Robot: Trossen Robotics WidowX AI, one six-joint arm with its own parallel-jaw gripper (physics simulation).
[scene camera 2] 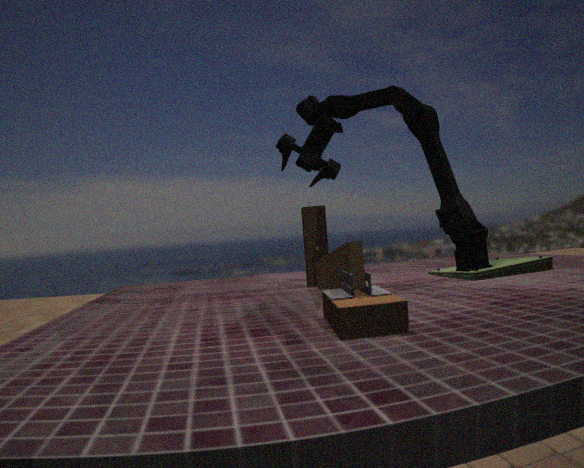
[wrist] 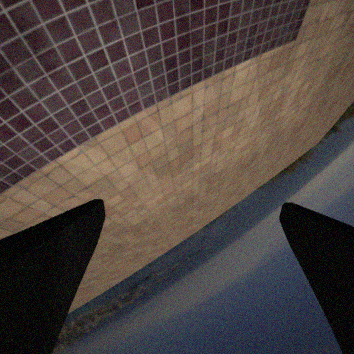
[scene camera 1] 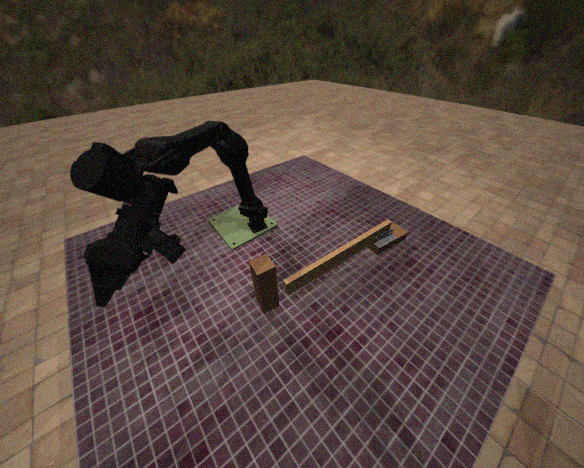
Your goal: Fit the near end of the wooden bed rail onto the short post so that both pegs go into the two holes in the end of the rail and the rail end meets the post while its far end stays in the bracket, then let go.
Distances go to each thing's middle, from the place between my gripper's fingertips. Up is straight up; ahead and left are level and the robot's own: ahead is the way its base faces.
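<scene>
With the short wooden post (scene camera 2: pixel 314 224) as my reference, my hand is 190 mm above it, 280 mm to the right of it and 10 mm past it. The wooden bed rail (scene camera 2: pixel 349 257) is 560 mm to the left of my hand, 230 mm below it and 20 mm behind it. Then there is the bracket (scene camera 2: pixel 346 292), which I find 750 mm to the left of my hand and 240 mm below it, and 20 mm behind it as well.
</scene>
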